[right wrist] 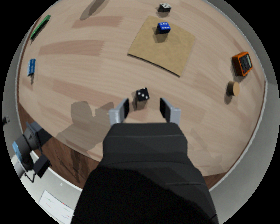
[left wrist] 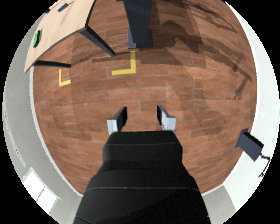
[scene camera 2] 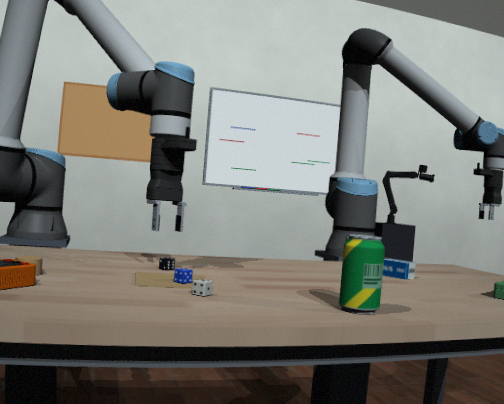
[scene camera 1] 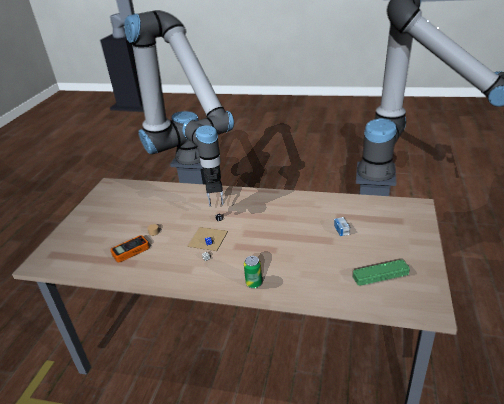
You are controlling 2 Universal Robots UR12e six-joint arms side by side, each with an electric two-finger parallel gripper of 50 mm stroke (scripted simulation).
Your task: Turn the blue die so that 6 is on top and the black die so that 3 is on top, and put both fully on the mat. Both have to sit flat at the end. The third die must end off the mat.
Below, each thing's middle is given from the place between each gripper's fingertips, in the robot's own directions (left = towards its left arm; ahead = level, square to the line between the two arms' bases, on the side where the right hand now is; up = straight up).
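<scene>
The tan mat (scene camera 2: 147, 279) is 10 cm below my right hand (scene camera 2: 167, 230) and 15 cm ahead of it.
</scene>
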